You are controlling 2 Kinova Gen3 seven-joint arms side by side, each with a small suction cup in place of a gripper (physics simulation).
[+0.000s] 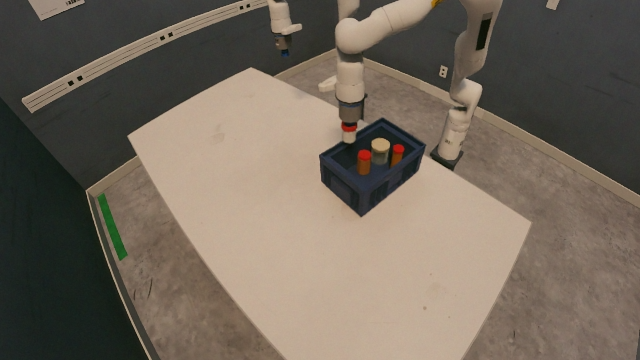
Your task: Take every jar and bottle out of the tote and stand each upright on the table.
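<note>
My left gripper is shut on a white bottle with a red cap, held upright by its cap at the back left rim of the dark blue tote. Its base is level with or above the rim; the exact height is hard to tell. Inside the tote stand an orange bottle with a red cap, a clear jar with a tan lid and a narrower orange bottle with a red cap. Their lower parts are partly hidden by the tote wall. My right gripper is open, with nothing on its cup, beyond the table's far edge.
The tote stands on the pale table near its right long edge. The left arm reaches in over the tote from the upper right. A robot base stands on the floor right of the table. Dark walls surround the table.
</note>
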